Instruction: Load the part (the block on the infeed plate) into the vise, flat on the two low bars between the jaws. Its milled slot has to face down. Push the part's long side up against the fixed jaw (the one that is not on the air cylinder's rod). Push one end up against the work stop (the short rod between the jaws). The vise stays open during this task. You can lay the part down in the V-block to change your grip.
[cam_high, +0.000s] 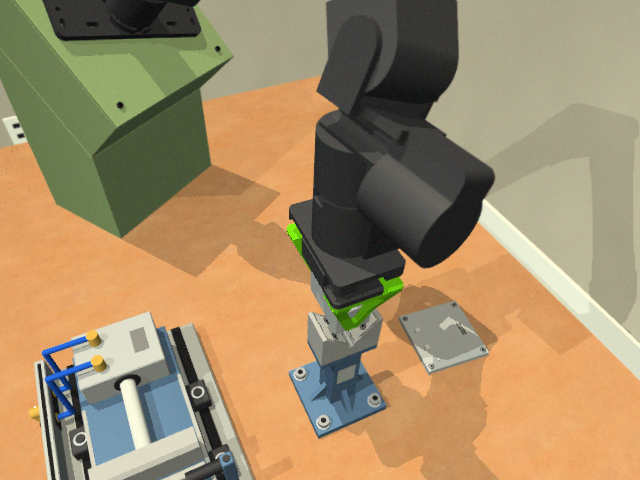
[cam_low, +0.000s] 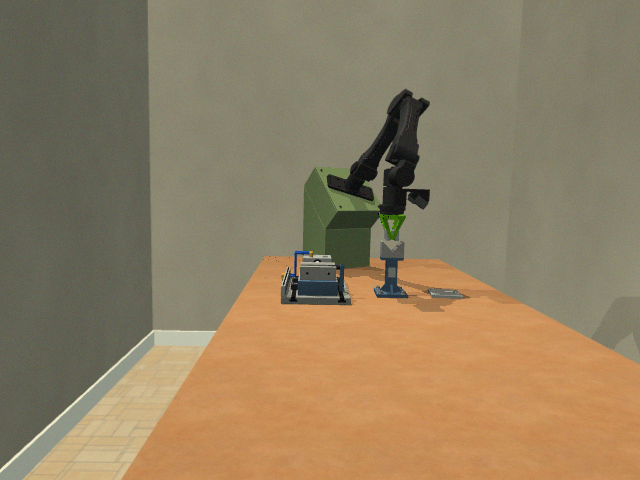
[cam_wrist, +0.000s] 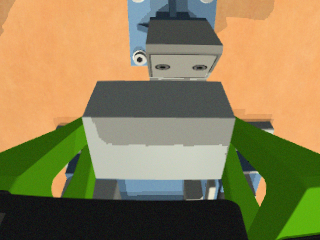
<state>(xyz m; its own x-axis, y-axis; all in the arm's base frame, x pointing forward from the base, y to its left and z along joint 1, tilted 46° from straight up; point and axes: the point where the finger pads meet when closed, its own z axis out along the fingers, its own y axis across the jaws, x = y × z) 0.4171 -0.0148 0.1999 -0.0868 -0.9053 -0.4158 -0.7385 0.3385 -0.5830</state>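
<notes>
My hand is right at the grey part. From my hand the other things lie so: moving jaw 20 mm ahead, 220 mm to the right, 100 mm below; work stop 60 mm ahead, 180 mm to the right, 90 mm below; white cylinder rod 30 mm behind, 220 mm to the right, 100 mm below.
</notes>
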